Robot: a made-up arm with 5 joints. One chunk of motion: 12 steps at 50 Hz.
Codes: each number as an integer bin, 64 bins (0 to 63) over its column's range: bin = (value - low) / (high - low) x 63, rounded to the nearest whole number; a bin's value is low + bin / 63 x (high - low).
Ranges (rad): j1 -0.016..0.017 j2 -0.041..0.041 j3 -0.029..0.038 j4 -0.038..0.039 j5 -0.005..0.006
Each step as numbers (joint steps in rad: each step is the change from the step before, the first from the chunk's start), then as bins.
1 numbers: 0.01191 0.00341 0.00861 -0.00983 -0.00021
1 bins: 53 34 35 23 27
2 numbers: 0.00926 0.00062 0.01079 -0.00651 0.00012
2 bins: 48 32 37 26 29
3 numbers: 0.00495 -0.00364 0.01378 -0.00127 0.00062
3 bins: 40 29 40 30 32
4 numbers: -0.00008 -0.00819 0.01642 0.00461 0.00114
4 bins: 30 25 43 35 35
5 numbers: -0.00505 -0.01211 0.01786 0.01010 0.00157
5 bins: 21 22 44 39 38
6 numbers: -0.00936 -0.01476 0.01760 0.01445 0.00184
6 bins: 13 20 44 43 39
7 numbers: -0.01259 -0.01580 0.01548 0.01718 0.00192
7 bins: 7 19 42 45 40
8 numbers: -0.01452 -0.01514 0.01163 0.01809 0.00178
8 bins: 3 20 38 46 39
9 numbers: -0.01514 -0.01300 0.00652 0.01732 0.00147
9 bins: 2 22 33 45 37
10 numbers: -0.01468 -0.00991 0.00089 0.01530 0.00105
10 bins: 3 24 28 44 35
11 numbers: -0.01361 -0.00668 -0.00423 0.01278 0.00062
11 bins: 5 26 23 42 32
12 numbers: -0.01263 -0.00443 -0.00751 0.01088 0.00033
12 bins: 6 28 20 40 31
